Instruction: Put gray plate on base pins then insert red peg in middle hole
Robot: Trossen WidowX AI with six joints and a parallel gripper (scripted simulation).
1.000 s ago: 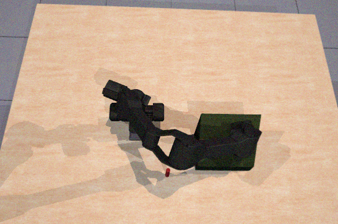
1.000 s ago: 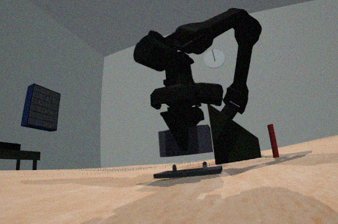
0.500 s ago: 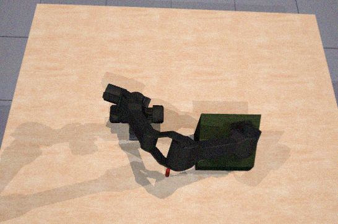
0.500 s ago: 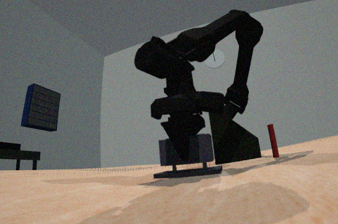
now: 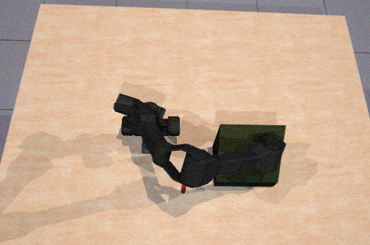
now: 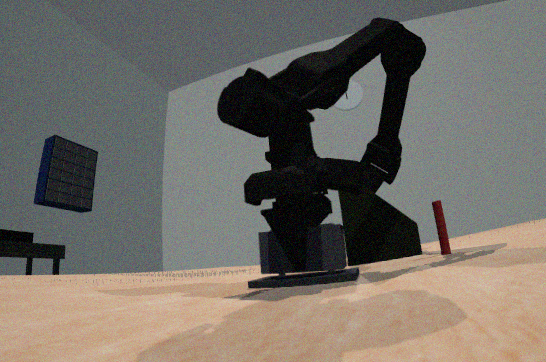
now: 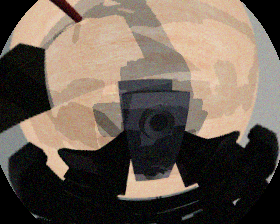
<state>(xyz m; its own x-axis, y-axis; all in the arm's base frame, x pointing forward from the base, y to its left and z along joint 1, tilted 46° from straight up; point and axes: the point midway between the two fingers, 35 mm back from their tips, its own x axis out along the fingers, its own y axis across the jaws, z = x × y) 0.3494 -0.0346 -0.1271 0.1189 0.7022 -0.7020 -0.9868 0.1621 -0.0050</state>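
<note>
The gray plate is 4 cm above my gripper tip. The rest, counted from my gripper tip: base 1 cm below; then red peg 8 cm behind, 20 cm to the left, 2 cm above.
</note>
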